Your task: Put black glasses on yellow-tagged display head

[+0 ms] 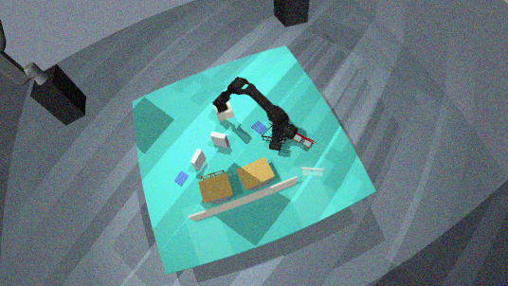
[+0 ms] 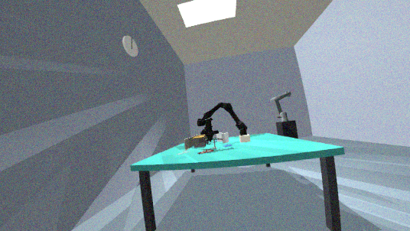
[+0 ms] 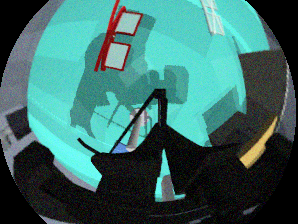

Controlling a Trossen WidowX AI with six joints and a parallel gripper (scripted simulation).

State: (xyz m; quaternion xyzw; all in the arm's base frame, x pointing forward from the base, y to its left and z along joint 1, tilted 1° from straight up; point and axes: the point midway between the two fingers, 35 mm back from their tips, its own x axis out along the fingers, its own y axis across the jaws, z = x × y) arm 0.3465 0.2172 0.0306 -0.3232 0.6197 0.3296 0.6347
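Right now my gripper tip is 4 cm past the white peg, 1 cm to the right of it and 4 cm above it. From my gripper tip the other things lie so: long bar: 25 cm ahead, 30 cm to the right, 1 cm below; then black glasses: 6 cm behind, 1 cm above.
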